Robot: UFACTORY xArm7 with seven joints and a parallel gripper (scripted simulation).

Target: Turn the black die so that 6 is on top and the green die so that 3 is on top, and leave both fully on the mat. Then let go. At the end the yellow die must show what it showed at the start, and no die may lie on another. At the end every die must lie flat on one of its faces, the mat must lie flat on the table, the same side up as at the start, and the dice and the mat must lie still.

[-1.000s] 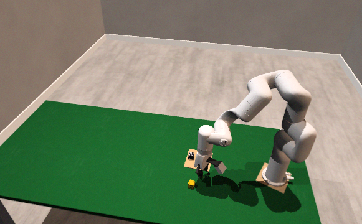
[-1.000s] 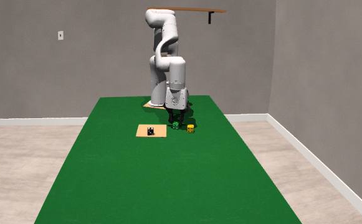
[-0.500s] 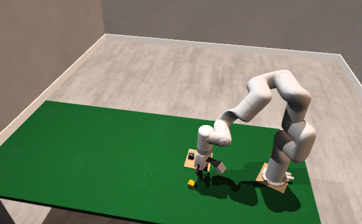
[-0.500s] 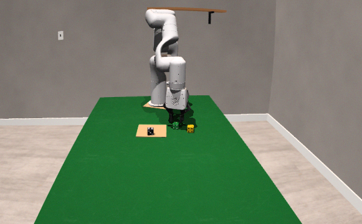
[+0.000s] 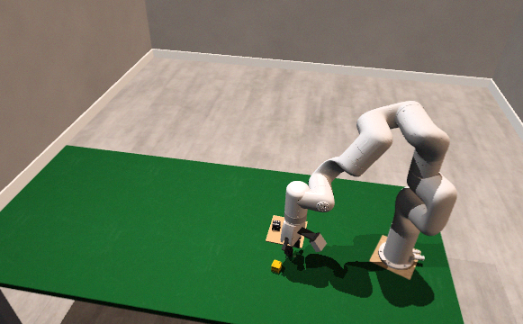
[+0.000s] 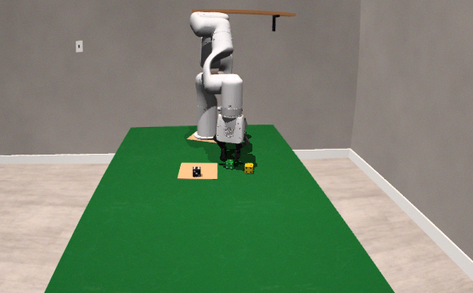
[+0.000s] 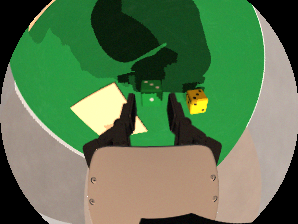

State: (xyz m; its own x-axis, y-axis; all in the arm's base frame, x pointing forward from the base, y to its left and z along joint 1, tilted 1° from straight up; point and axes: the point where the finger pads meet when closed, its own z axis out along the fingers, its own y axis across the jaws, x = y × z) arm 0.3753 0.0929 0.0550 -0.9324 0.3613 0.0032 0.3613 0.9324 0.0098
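The green die lies 40 mm below my hand. From my hand the other things lie so: tan mat (120 mm to the right, 50 mm below, 40 mm ahead); yellow die (70 mm to the left, 40 mm below, 40 mm ahead); black die (120 mm to the right, 80 mm ahead, 40 mm below).
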